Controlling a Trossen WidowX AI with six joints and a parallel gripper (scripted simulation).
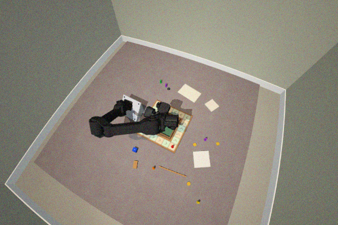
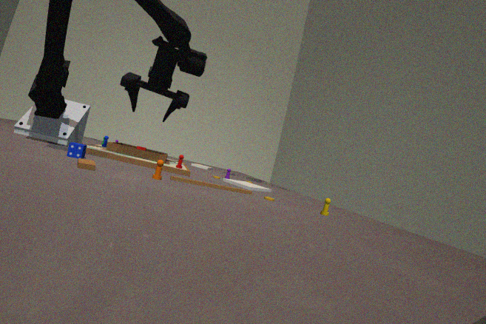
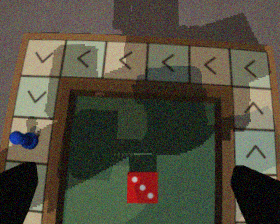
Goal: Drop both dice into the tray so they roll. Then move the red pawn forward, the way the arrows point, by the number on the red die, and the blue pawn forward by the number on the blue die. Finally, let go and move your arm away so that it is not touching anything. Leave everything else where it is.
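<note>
Now: the red pawn 11 cm ahead of my gripper tip, 12 cm to the right of it and 10 cm below it. The rest, counted from my gripper tip: blue pawn: 11 cm behind, 3 cm to the left, 10 cm below; orange pawn: 6 cm ahead, 29 cm to the right, 11 cm below; green tray: 12 cm below.
</note>
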